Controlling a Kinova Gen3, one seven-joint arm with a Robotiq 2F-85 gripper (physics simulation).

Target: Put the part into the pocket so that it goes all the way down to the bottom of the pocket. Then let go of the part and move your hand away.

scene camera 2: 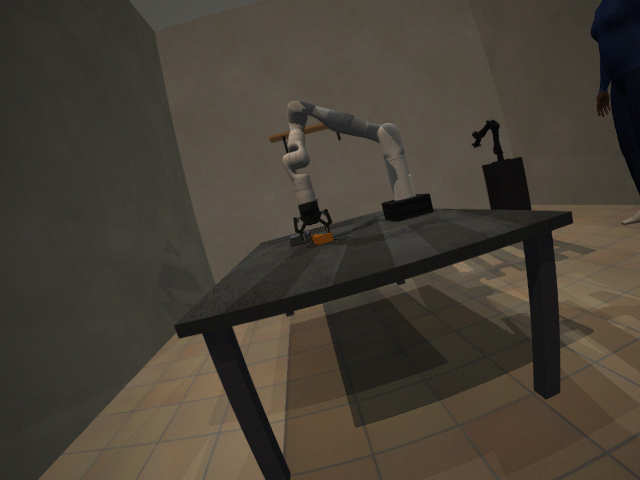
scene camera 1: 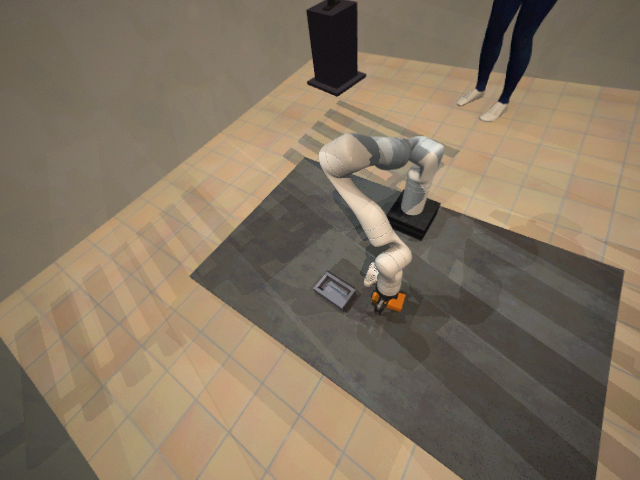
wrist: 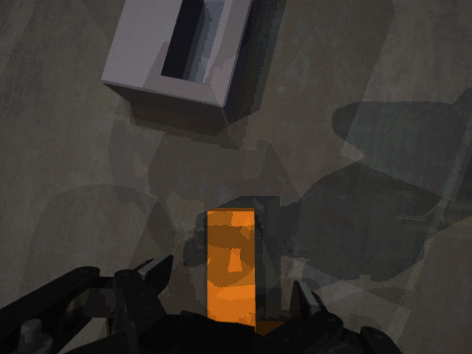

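Pixels of known places: gripper, fingertip midpoint: [scene camera 1: 385, 301] [wrist: 230, 281]; arm's base, origin of the base link: [scene camera 2: 404, 198] [scene camera 1: 412, 206].
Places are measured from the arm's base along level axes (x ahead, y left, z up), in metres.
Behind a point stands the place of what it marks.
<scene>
The orange L-shaped part [scene camera 1: 397, 301] {x 0.368, y 0.203, z -0.049 m} [scene camera 2: 323, 238] {x 0.361, y 0.222, z -0.061 m} [wrist: 231, 260] {x 0.398, y 0.151, z -0.049 m} lies flat on the table. Its long arm points toward the pocket block in the wrist view, and its foot is mostly hidden behind the gripper. The grey pocket block [scene camera 1: 330, 298] {x 0.528, y 0.015, z -0.043 m} [scene camera 2: 296, 240] {x 0.497, y 0.070, z -0.059 m} [wrist: 134, 57] {x 0.508, y 0.050, z -0.043 m} sits apart from the part, its recess facing up and empty where visible; its far end is cut off in the wrist view. My gripper [scene camera 1: 381, 307] {x 0.393, y 0.170, z -0.063 m} [scene camera 2: 312, 231] {x 0.393, y 0.170, z -0.063 m} [wrist: 230, 281] {x 0.393, y 0.170, z -0.063 m} is open and low over the part, with one finger on each side of the long arm and a gap on both sides.
The dark table [scene camera 1: 491, 335] {x 0.245, y 0.495, z -0.079 m} [scene camera 2: 289, 281] {x 0.392, y 0.704, z -0.079 m} carries the arm's black base [scene camera 1: 413, 221] {x 0.060, y 0.049, z -0.002 m} [scene camera 2: 407, 207] {x 0.013, y 0.098, z -0.034 m} behind the part. A black pedestal [scene camera 1: 333, 43] [scene camera 2: 506, 183] and a standing person [scene camera 1: 519, 51] [scene camera 2: 622, 77] are beyond the table.
</scene>
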